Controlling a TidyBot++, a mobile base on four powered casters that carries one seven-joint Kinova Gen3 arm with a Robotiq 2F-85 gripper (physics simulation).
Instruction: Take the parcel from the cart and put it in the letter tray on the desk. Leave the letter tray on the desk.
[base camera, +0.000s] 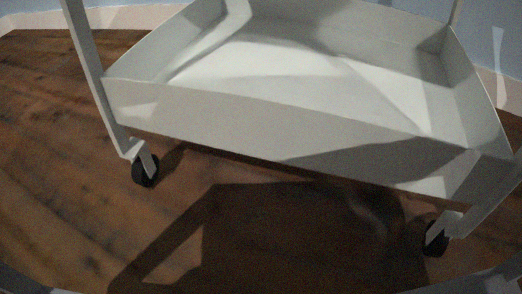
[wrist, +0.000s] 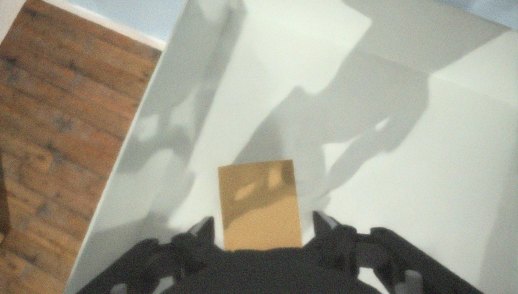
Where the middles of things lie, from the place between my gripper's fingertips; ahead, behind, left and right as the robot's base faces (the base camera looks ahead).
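Tan cardboard parcel (wrist: 259, 206): my hand is 1 cm short of it and 1 cm above it.
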